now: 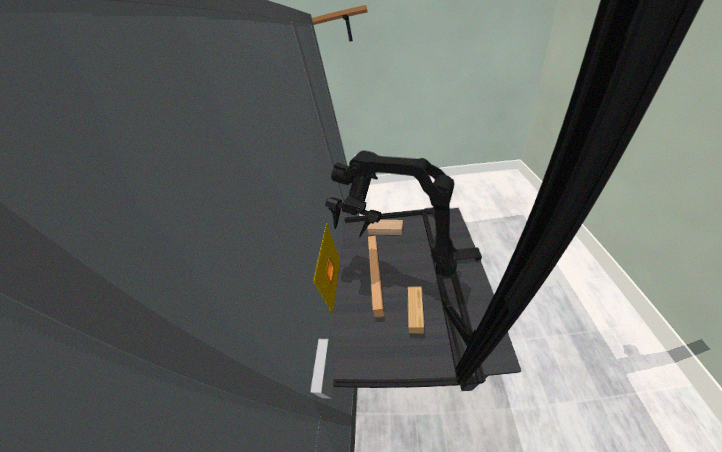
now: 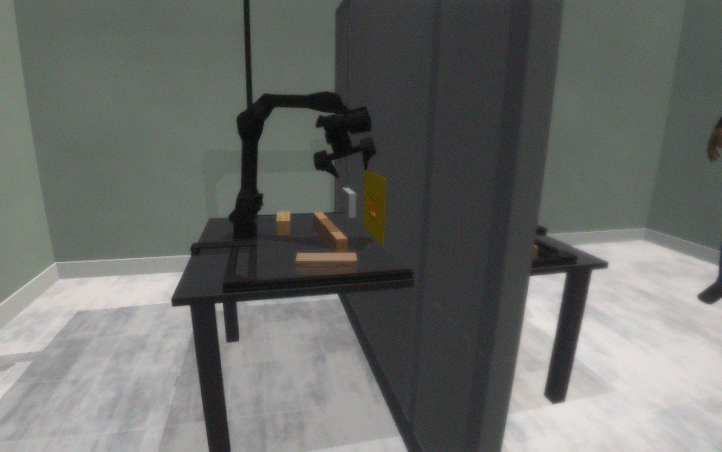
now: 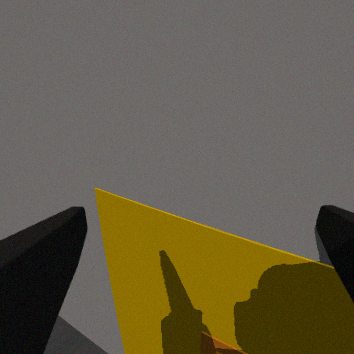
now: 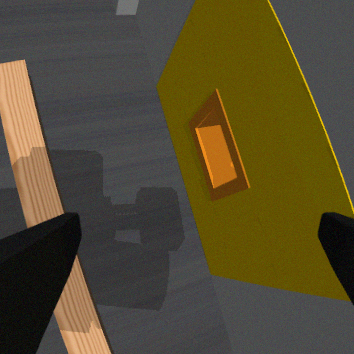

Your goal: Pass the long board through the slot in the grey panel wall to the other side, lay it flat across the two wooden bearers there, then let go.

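Frame: origin at the left arm's base, x down, y right, z back, level; metres.
Where they show: left gripper, fingertip midpoint: (image 3: 204, 217); right gripper, fingertip midpoint: (image 1: 347, 232) (image 2: 352, 173) (image 4: 202, 224); right arm's base, origin of the base link: (image 1: 446, 271) (image 2: 244, 237).
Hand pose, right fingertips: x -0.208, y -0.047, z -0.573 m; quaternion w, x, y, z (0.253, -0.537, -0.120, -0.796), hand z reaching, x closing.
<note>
Each offset is from my right fingertips to the top centre of the thing. "spot": to the spot under its first point. Level surfaces: height alone.
A long wooden board {dy +0.031, dx +0.170, dz -0.071 m} (image 1: 375, 277) (image 2: 331, 233) (image 4: 35, 180) lies on the table on the right arm's side of the grey panel wall (image 1: 159, 159) (image 2: 468, 213) (image 3: 200, 100). Two shorter wooden blocks, one pale {dy -0.230, dx +0.189, dz -0.119 m} (image 1: 384, 228) (image 2: 326, 261) and one yellowish {dy +0.196, dx +0.177, dz -0.208 m} (image 1: 415, 309) (image 2: 283, 222), lie near it. The orange-lined slot {spot: dy +0.038, dx +0.151, dz +0.098 m} (image 1: 330, 269) (image 2: 373, 206) (image 4: 240, 175) sits in a yellow plate {spot: dy -0.030, dx +0.056, dz +0.141 m} (image 3: 145, 265) on the wall. My right gripper (image 1: 348, 231) (image 2: 352, 173) (image 4: 202, 224) is open and empty, above the table beside the wall. My left gripper (image 3: 204, 217) is open and empty, facing the plate's other side.
A white block {spot: dy +0.396, dx +0.127, dz +0.075 m} (image 1: 319, 366) (image 2: 350, 202) is at the wall beyond the plate. Black rails (image 1: 394, 382) (image 2: 319, 279) edge the table. Behind the wall stands another table {dx +0.227 m} (image 2: 586, 259), with part of a wooden piece {dy -0.213, dx +0.183, dz +0.475 m} (image 2: 534, 252) beside the wall's edge.
</note>
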